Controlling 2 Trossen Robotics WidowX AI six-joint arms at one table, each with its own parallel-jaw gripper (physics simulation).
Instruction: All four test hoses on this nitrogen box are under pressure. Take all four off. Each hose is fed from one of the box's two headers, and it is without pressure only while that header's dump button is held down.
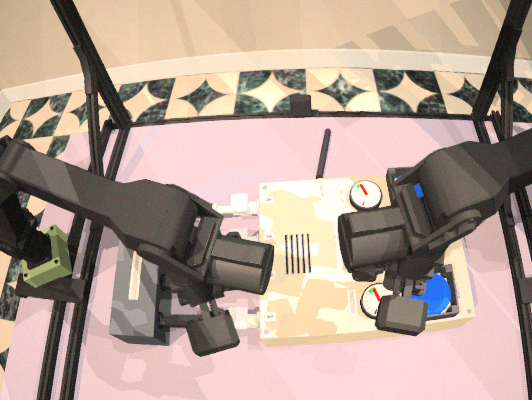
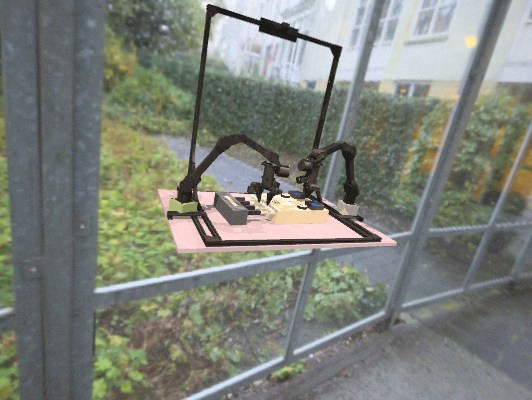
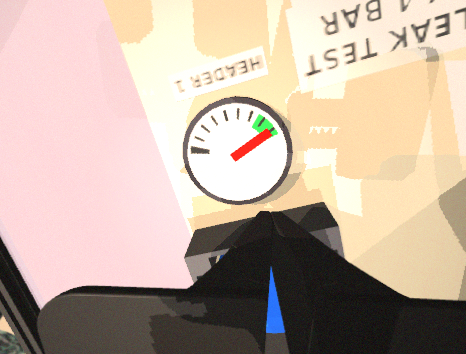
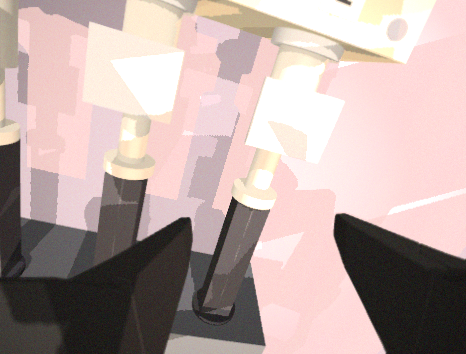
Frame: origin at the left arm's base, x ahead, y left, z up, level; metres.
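Seen in the pictures: left gripper, fingertip midpoint: [image 1: 396, 284] [image 2: 305, 198] [image 3: 269, 221]; right gripper, fingertip midpoint: [image 1: 209, 310] [image 2: 263, 203] [image 4: 262, 225]; left arm's base at its link origin: [image 2: 348, 202]; right arm's base at its link origin: [image 1: 38, 251] [image 2: 183, 200].
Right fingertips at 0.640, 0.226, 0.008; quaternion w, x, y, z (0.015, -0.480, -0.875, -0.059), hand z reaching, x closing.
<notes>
Pixels of each thing's top centre, then the offset from my right fingertips to it, as dx, dy, dz. "spot": a spot on its surface instead.
- Header 1 gauge at a spot on its surface: [image 3: 236, 150] [image 1: 377, 299] spot: -0.249, -0.067, -0.006
- dark hose at a spot on its surface: [image 4: 231, 256] spot: +0.045, +0.014, -0.037
- white coupling at a spot on its surface: [image 4: 295, 119] spot: -0.041, -0.004, -0.025
- second hose at a spot on its surface: [image 4: 117, 218] spot: +0.051, -0.054, -0.037
- grey block at a spot on its surface: [image 1: 133, 305] spot: +0.140, +0.021, -0.022
- black rod at a spot on its surface: [image 1: 323, 152] spot: -0.111, -0.386, -0.088
The cream nitrogen box [image 1: 304, 294] [image 2: 300, 215] has two gauges and two blue dump buttons. My left gripper [image 1: 410, 286] [image 2: 308, 190] [image 3: 269, 221] is shut and empty. Its tips sit over the near blue button [image 1: 437, 295] [image 3: 274, 309] beside the Header 1 gauge [image 1: 371, 299] [image 3: 236, 150], whose red needle points at the green mark. My right gripper [image 1: 214, 306] [image 2: 266, 195] [image 4: 262, 225] is open and empty at the box's left side. A dark hose [image 4: 231, 256] with a white coupling [image 4: 295, 119] lies between its fingers. A second hose [image 4: 117, 218] runs beside it.
The hoses run into a grey block [image 1: 133, 305] [image 2: 230, 208] left of the box. More white couplings [image 1: 237, 203] show at the box's far left side. A black rod [image 1: 323, 152] lies behind the box. The other gauge [image 1: 365, 194] and blue button [image 1: 417, 190] sit under my left arm.
</notes>
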